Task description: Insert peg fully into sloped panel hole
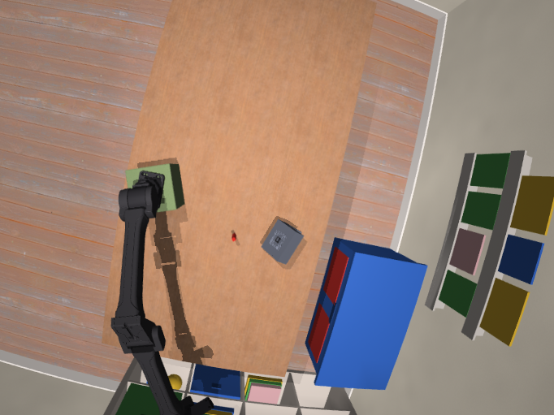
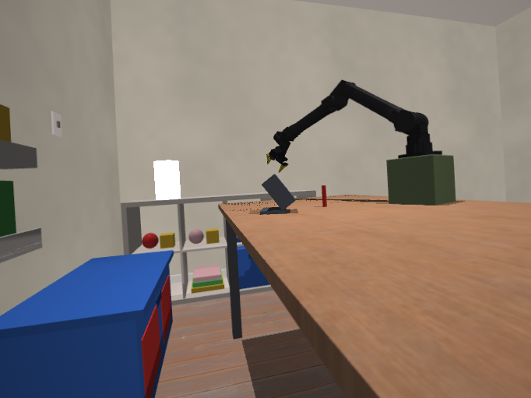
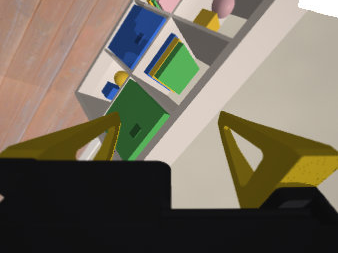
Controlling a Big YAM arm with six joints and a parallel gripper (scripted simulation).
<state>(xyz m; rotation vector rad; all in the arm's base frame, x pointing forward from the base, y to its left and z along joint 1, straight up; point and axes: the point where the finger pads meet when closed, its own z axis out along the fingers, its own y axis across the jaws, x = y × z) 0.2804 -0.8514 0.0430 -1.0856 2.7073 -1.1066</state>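
Now: the red peg 4 cm ahead of my hand, 72 cm to the left of it and 16 cm below it.
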